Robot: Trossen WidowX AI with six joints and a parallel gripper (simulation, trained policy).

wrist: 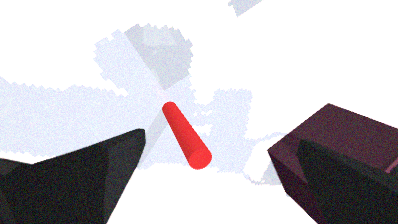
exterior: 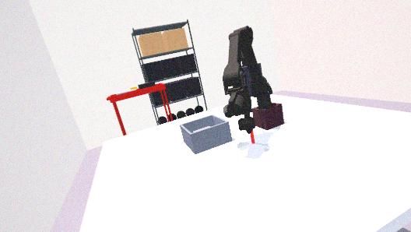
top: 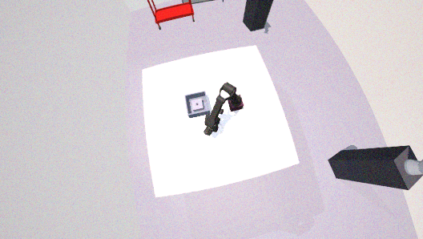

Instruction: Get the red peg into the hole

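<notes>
Right now my gripper tip is 40 mm above the red peg and 20 mm to the right of it. Round my gripper tip: grey box 200 mm to the right, 110 mm ahead, 50 mm below; then pale plate 200 mm to the right, 110 mm ahead, 30 mm below.
</notes>
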